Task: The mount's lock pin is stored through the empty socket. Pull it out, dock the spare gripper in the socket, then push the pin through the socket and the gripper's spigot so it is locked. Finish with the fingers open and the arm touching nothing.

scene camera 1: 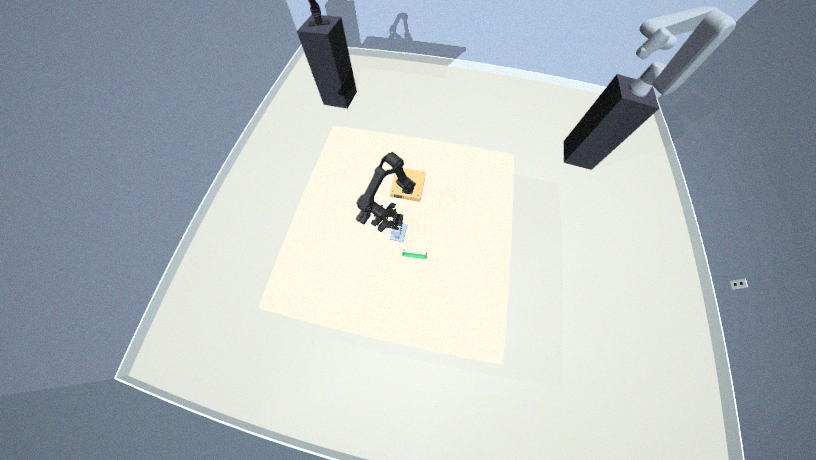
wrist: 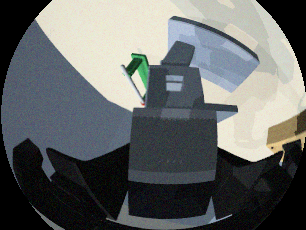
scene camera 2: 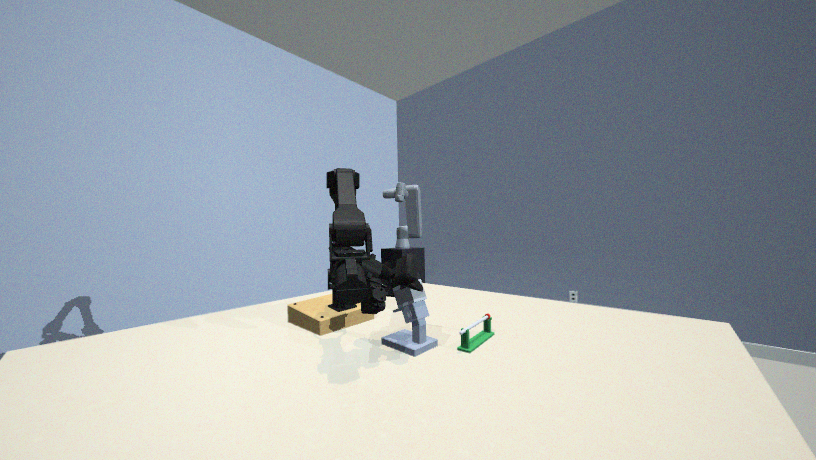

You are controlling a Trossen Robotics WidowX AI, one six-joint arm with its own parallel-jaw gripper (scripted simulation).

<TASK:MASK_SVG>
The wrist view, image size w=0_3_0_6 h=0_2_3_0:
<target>my gripper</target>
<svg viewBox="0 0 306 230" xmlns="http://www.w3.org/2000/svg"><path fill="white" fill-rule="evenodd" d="M303 150L294 144L286 155L286 168L283 170L279 162L285 151L279 150L277 154L267 156L258 162L250 162L218 147L214 175L216 178L212 192L214 213L218 221L193 228L164 230L254 230L273 212L285 195L297 172ZM13 148L12 166L21 191L41 215L67 230L162 230L130 227L112 221L117 220L128 192L130 142L124 144L124 147L118 147L117 150L86 162L47 147L48 158L56 171L49 179L41 168L43 155L31 139L25 139Z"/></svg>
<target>spare gripper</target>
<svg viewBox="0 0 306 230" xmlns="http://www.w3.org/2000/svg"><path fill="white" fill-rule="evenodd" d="M133 108L132 124L130 124L132 135L130 135L128 166L129 216L150 217L150 219L182 219L182 217L188 219L188 217L205 215L206 209L209 208L210 197L212 197L214 178L216 178L214 175L216 175L218 151L217 111L178 110L178 108ZM166 80L166 90L184 91L182 80Z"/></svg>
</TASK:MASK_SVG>
